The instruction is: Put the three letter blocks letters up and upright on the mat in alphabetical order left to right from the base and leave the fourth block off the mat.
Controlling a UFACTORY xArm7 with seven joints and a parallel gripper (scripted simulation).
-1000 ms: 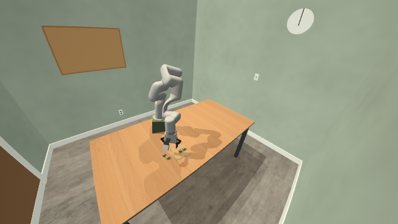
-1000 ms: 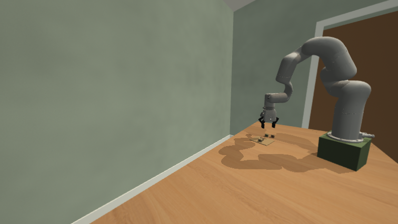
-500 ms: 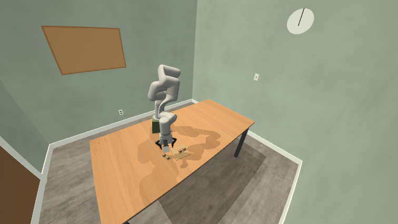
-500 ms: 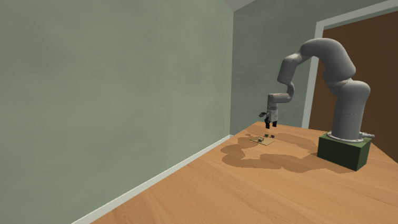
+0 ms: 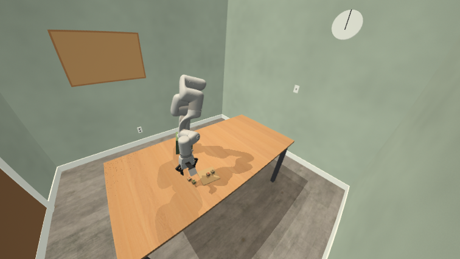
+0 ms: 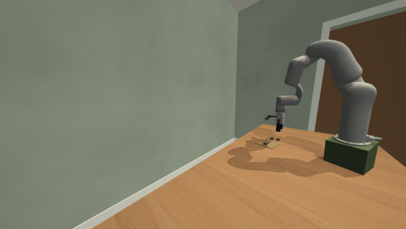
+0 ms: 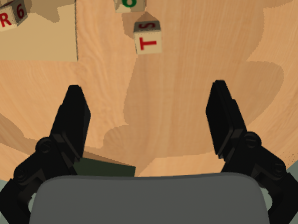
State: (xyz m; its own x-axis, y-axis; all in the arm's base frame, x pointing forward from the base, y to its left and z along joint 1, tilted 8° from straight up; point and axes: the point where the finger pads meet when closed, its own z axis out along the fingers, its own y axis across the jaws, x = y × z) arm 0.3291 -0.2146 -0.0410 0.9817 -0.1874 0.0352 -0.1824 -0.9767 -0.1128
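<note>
The green-topped block lies 90 mm below my hand and 50 mm ahead of it. Round my hand: tan mat 120 mm to the left, 100 mm below, 80 mm ahead.
</note>
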